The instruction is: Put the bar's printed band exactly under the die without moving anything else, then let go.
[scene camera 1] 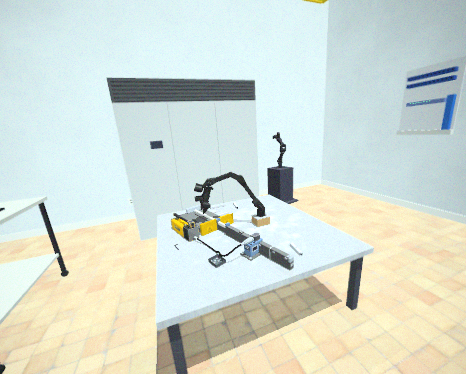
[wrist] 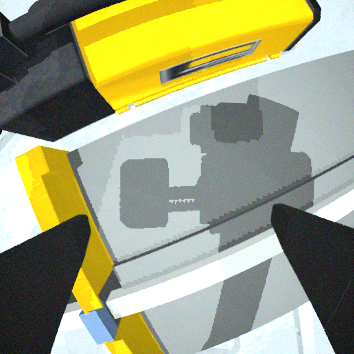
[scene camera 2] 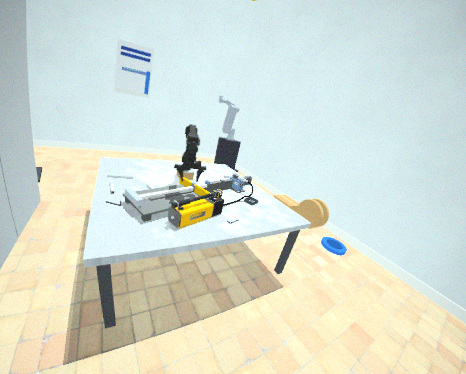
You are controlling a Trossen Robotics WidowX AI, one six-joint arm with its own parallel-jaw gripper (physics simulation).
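Frame: origin at the arm's base, x back, y right, z up, level; metres.
Where they show: gripper, fingertip midpoint: (scene camera 1: 202, 211) (wrist: 180, 219) (scene camera 2: 189, 181); arm's base, origin of the base link: (scene camera 1: 261, 215) (scene camera 2: 185, 169).
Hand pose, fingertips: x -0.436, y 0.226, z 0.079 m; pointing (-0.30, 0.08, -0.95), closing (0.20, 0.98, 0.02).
Observation:
Things, the pixels of their top centre, and the offset from my fingertips. "*": a spot on its surface instead.
- grey tray, surface spot: (wrist: 150, 250) * dx +0.044, dy -0.035, dz -0.094 m
- yellow guard, surface spot: (wrist: 75, 200) * dx -0.018, dy -0.108, dz -0.127 m
- blue unit, surface spot: (scene camera 1: 252, 246) * dx +0.082, dy -0.571, dz -0.072 m
- yellow motor housing, surface spot: (wrist: 200, 40) * dx -0.122, dy +0.053, dz -0.065 m
- small dark box, surface spot: (scene camera 1: 217, 260) * dx -0.114, dy -0.467, dz -0.146 m
- white rod, middle of its top: (scene camera 1: 296, 247) dx +0.345, dy -0.679, dz -0.127 m
- thin black key, middle of its top: (scene camera 2: 113, 198) dx +0.110, dy +0.396, dz -0.115 m
A long pale bar (scene camera 2: 165, 192) (wrist: 200, 285) lies lengthwise along the grey tray (wrist: 150, 250), close to the yellow guard (scene camera 1: 209, 227) (wrist: 75, 200). No printed band can be made out on it. A blue unit (scene camera 1: 252, 246) (scene camera 2: 237, 184) stands across the dark rail farther along; its die is too small to tell. My gripper (scene camera 1: 204, 210) (scene camera 2: 190, 179) (wrist: 180, 219) is open and empty above the tray. In the wrist view the bar crosses the lower part, between and below the fingers, and shadows fall on the tray.
A yellow motor housing (scene camera 1: 178, 226) (scene camera 2: 195, 214) (wrist: 200, 40) stands beside the tray. A black cable runs to a small dark box (scene camera 1: 217, 260) (scene camera 2: 251, 201). The dark rail (scene camera 1: 280, 256) extends past the blue unit. A white rod (scene camera 1: 296, 248) and a thin black key (scene camera 2: 113, 203) lie on the table.

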